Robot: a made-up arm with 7 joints. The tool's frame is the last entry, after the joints.
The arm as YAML. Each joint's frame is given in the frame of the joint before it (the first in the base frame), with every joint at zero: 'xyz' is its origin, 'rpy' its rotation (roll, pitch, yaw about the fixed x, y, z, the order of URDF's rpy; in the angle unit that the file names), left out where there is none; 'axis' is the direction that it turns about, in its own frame. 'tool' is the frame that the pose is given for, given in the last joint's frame.
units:
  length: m
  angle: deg
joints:
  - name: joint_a
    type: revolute
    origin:
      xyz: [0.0, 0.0, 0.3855]
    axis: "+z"
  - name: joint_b
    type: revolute
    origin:
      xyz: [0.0, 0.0, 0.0]
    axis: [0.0, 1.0, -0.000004]
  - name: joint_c
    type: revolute
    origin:
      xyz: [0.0, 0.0, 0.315]
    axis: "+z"
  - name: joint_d
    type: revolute
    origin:
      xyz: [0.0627, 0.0, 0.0]
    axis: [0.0, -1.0, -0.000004]
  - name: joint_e
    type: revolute
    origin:
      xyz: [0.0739, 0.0, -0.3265]
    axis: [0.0, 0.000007, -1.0]
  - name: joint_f
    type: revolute
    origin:
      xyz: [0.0, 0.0, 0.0]
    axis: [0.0, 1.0, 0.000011]
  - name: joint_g
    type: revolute
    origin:
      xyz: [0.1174, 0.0, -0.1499]
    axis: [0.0, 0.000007, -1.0]
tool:
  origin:
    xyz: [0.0, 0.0, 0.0]
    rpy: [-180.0, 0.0, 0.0]
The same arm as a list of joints. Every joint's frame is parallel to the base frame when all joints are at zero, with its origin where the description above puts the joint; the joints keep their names.
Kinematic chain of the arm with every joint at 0, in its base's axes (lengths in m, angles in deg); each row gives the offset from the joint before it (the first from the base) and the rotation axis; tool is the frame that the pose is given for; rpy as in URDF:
joint_a: xyz 0 0 0.3855 axis +z
joint_b: xyz 0 0 0 axis +y
joint_c: xyz 0 0 0.315 axis +z
joint_d: xyz 0.0627 0 0 axis -y
joint_e: xyz 0.0739 0 -0.3265 axis -z
joint_f: xyz 0 0 0 axis +y
joint_g: xyz 0.1174 0 -0.1499 axis -z
tool: xyz 0 0 0 rpy 180 0 0

